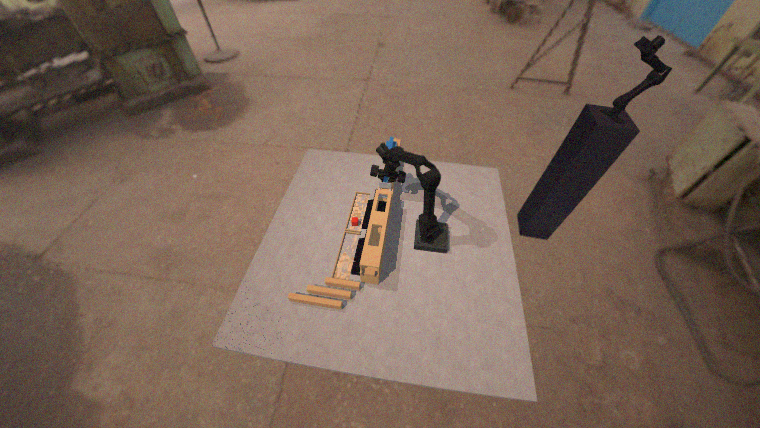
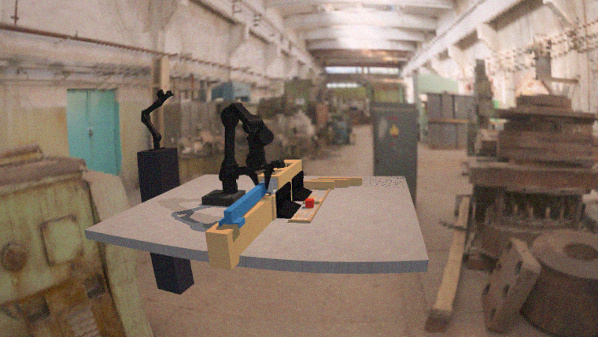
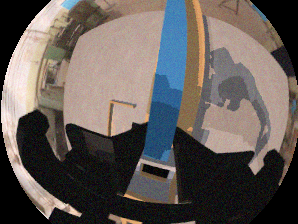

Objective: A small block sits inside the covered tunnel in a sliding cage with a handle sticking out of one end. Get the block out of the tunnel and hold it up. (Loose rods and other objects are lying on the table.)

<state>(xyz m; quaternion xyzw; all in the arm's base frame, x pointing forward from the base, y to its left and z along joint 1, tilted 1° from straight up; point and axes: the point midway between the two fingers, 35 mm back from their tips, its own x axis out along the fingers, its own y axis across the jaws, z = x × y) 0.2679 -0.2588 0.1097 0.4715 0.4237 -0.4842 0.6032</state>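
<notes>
The red block is 23 cm to the left of my gripper tip, 12 cm ahead of it and 10 cm below it. Round my gripper tip: covered tunnel 8 cm to the left, 5 cm below, 2 cm ahead.
</notes>
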